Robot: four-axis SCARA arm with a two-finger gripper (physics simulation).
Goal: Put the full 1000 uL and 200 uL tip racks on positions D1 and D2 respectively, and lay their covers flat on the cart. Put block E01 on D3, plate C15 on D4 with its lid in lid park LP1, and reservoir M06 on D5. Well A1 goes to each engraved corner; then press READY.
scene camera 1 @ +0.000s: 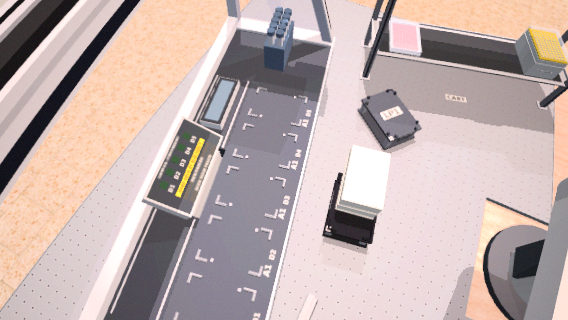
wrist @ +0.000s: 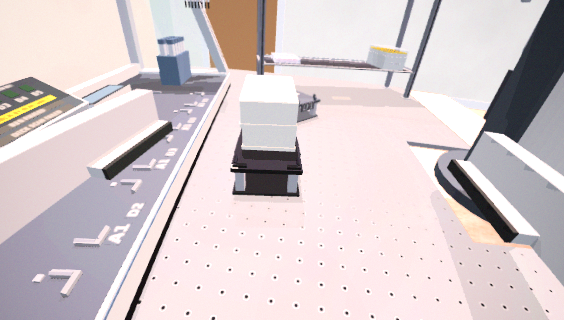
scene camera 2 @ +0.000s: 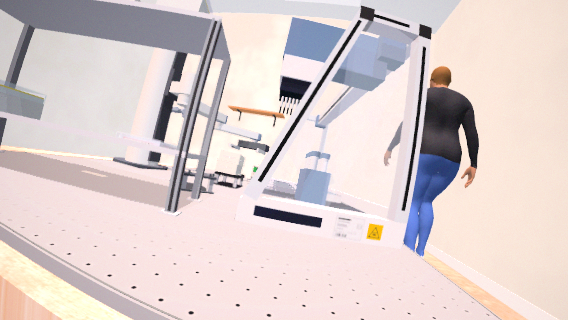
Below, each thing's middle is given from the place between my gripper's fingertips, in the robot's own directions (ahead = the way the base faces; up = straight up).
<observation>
My hand is 47 cm short of the shallow trough (scene camera 1: 221, 100), 34 cm to the left of it and 13 cm above it. Also, from my hand: pipetting head (scene camera 2: 297, 74) (34 cm ahead, 60 cm to the right, 14 cm above).
</observation>
